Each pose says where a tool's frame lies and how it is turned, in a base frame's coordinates. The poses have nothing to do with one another.
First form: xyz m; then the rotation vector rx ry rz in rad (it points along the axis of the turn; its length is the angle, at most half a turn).
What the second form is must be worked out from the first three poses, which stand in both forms.
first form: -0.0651 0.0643 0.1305 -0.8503 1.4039 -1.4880
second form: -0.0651 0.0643 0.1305 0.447 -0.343 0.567 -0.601
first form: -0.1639 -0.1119 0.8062 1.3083 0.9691 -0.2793
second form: -0.1639 -0.1119 0.8062 0.678 0.582 0.431 -0.124
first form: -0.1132 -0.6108 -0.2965 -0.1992 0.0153 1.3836
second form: -0.1132 -0.6108 -0.2965 0.766 -0.092 0.007 0.637
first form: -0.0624 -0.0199 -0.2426 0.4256 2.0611 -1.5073
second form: -0.0624 -0.0199 -0.2426 0.273 0.158 0.766 -0.560
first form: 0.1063 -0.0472 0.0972 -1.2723 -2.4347 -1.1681
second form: 0.1063 -0.0472 0.0972 0.078 -0.425 -0.813 -0.390
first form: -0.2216 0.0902 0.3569 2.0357 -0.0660 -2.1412
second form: -0.2216 0.0902 0.3569 0.093 0.686 -0.022 -0.721
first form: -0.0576 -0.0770 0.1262 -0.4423 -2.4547 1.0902
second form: -0.0576 -0.0770 0.1262 0.208 -0.159 -0.882 0.392
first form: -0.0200 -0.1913 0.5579 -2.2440 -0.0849 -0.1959
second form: -0.0200 -0.1913 0.5579 0.429 -0.899 -0.034 -0.078
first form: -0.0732 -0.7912 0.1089 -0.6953 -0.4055 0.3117
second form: -0.0732 -0.7912 0.1089 0.908 -0.337 -0.197 0.151
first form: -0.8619 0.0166 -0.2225 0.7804 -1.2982 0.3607
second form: -0.8619 0.0166 -0.2225 0.712 0.352 -0.585 0.163
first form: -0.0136 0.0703 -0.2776 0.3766 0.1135 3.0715
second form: -0.0136 0.0703 -0.2776 0.023 0.122 0.037 0.992
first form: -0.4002 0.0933 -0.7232 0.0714 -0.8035 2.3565
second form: -0.4002 0.0933 -0.7232 0.320 0.027 -0.306 0.896
